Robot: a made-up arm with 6 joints. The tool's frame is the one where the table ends. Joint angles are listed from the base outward.
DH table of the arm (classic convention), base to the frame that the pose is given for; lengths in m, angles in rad. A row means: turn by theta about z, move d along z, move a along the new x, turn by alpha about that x. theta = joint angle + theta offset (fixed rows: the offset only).
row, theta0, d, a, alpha
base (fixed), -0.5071, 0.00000, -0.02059, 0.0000
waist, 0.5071, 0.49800, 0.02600, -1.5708
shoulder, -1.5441, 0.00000, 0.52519, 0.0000
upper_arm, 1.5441, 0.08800, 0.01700, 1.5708
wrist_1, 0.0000, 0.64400, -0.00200, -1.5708
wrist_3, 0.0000, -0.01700, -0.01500, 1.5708
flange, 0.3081, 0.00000, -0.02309, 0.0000
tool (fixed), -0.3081, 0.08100, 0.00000, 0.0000
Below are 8 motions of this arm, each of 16 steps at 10 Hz.
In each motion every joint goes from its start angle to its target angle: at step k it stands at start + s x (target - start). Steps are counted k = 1, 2, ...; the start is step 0. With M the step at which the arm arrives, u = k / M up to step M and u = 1 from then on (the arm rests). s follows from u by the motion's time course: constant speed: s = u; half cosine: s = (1 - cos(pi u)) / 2; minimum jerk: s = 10 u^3 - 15 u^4 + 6 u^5.
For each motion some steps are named. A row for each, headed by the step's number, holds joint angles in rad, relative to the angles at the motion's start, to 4 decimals.
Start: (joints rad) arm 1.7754 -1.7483 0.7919 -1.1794 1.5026 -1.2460
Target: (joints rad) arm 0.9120 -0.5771 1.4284 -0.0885 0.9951 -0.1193
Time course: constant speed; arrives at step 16
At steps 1, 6, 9, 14, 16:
1: -0.0540 0.0732 0.0398 0.0682 -0.0317 0.0704
6: -0.3238 0.4392 0.2387 0.4091 -0.1903 0.4225
9: -0.4857 0.6588 0.3580 0.6136 -0.2855 0.6338
14: -0.7555 1.0248 0.5569 0.9545 -0.4441 0.9859
16: -0.8634 1.1712 0.6365 1.0909 -0.5075 1.1267

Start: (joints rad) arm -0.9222 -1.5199 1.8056 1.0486 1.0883 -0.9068
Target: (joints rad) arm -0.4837 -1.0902 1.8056 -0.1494 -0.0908 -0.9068
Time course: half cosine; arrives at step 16
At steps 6, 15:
6: 0.1353 0.1326 0.0000 -0.3698 -0.3639 0.0000
15: 0.4343 0.4256 0.0000 -1.1865 -1.1678 0.0000

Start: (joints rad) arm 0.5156 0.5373 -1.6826 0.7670 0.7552 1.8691
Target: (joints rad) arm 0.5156 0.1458 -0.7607 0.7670 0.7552 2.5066
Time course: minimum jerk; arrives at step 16
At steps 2, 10, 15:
2: 0.0000 -0.0063 0.0148 0.0000 0.0000 0.0102
10: 0.0000 -0.2838 0.6682 0.0000 0.0000 0.4621
15: 0.0000 -0.3906 0.9199 0.0000 0.0000 0.6361

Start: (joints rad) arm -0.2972 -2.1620 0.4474 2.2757 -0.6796 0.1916
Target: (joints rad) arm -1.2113 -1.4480 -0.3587 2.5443 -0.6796 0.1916
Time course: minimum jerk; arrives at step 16
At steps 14, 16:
14: -0.8994 0.7025 -0.7932 0.2643 0.0000 0.0000
16: -0.9141 0.7140 -0.8061 0.2686 0.0000 0.0000

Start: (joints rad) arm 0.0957 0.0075 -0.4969 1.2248 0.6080 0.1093
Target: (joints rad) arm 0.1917 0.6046 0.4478 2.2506 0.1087 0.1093
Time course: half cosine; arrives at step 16
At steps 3, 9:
3: 0.0081 0.0503 0.0796 0.0864 -0.0421 0.0000
9: 0.0574 0.3568 0.5645 0.6130 -0.2984 0.0000

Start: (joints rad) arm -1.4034 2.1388 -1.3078 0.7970 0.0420 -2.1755
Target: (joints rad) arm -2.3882 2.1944 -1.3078 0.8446 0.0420 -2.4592
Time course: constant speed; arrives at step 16
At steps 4, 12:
4: -0.2462 0.0139 0.0000 0.0119 0.0000 -0.0709
12: -0.7386 0.0417 0.0000 0.0357 0.0000 -0.2128

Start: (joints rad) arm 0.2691 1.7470 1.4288 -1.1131 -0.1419 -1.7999
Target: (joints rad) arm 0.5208 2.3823 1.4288 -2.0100 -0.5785 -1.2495
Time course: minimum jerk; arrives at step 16
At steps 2, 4, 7, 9, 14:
2: 0.0040 0.0102 0.0000 -0.0144 -0.0070 0.0088
4: 0.0261 0.0658 0.0000 -0.0928 -0.0452 0.0570
7: 0.0967 0.2440 0.0000 -0.3444 -0.1677 0.2114
9: 0.1550 0.3913 0.0000 -0.5525 -0.2689 0.3390
14: 0.2477 0.6251 0.0000 -0.8825 -0.4296 0.5416

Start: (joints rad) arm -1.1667 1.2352 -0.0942 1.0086 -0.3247 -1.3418
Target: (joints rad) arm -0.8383 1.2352 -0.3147 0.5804 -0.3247 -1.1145
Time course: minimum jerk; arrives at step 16
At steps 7, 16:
7: 0.1261 0.0000 -0.0847 -0.1644 0.0000 0.0873
16: 0.3284 0.0000 -0.2205 -0.4282 0.0000 0.2273

